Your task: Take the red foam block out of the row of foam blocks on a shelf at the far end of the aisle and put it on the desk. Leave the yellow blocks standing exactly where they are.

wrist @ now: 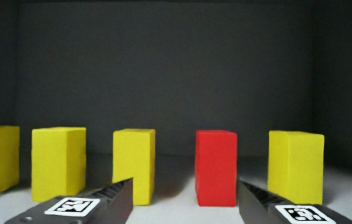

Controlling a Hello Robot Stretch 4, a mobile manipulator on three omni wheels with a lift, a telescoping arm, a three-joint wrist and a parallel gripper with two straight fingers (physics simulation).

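Frame: origin at the robot's base, x left, y back, z up, level; centimetres.
Seen in the pictures: gripper, fingertip midpoint: (185,195).
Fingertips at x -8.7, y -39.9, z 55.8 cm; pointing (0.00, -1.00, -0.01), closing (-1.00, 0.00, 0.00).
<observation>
Offsets run from my fingertips to a thing's top centre. "spot": to the spot under its first point. Level surfaces: height alone.
The red foam block @(dx -3.7, dy -13.2, dz +3.8 cm) (216,168) stands upright in the row, right of the view's middle. In the picture it lies between the two fingertips, closer to the right one. My gripper (185,195) is open, with no block held between its fingers. A yellow block @(dx +6.8, dy -12.8, dz +3.8 cm) (134,154) stands left of the red one, and the left fingertip covers part of its lower front. Another yellow block @(dx -14.6, dy -13.6, dz +3.8 cm) (296,162) stands to the right, its lower part partly behind the right finger. Two more yellow blocks @(dx +17.2, dy -12.4, dz +3.8 cm) (58,161) @(spot: dx +25.5, dy -13.2, dz -0.5 cm) (10,156) stand farther left, the last cut off by the view's edge.
The blocks stand on a pale shelf board @(dz -5.2 cm) (172,206). A dark back panel (165,70) rises behind them. A dark side wall (334,85) closes the shelf on the right, and another dark side wall (8,65) on the left. The desk does not show.
</observation>
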